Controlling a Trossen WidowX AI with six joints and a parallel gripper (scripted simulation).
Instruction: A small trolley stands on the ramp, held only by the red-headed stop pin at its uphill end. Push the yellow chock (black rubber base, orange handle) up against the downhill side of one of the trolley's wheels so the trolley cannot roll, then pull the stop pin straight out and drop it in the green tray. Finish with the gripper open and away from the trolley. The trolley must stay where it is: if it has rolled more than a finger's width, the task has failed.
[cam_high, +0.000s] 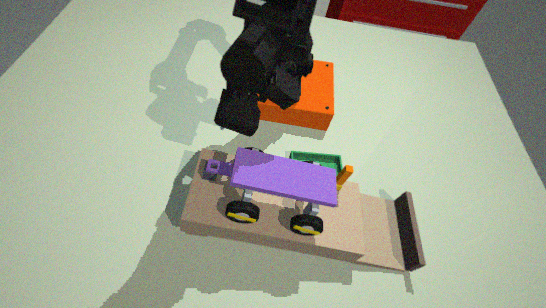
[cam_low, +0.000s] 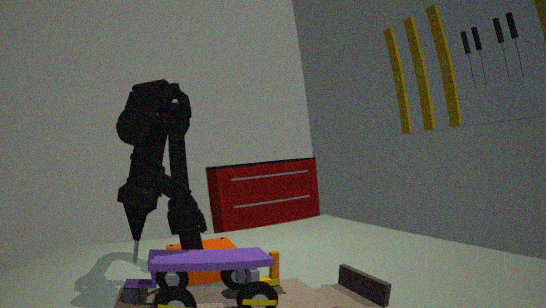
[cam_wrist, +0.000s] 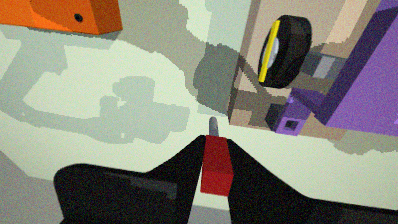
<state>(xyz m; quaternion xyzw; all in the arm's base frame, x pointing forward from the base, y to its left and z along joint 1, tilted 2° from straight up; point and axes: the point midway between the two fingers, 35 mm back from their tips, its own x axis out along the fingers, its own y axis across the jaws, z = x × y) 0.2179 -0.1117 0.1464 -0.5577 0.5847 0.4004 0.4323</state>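
My gripper tip is now 6 cm short of the yellow chock, 21 cm to the right of it and 9 cm above it. Round my gripper tip: trolley 11 cm ahead, 10 cm to the left, 6 cm below; dark end wall 12 cm ahead, 38 cm to the left, 14 cm below; red-headed stop pin right at my gripper tip.
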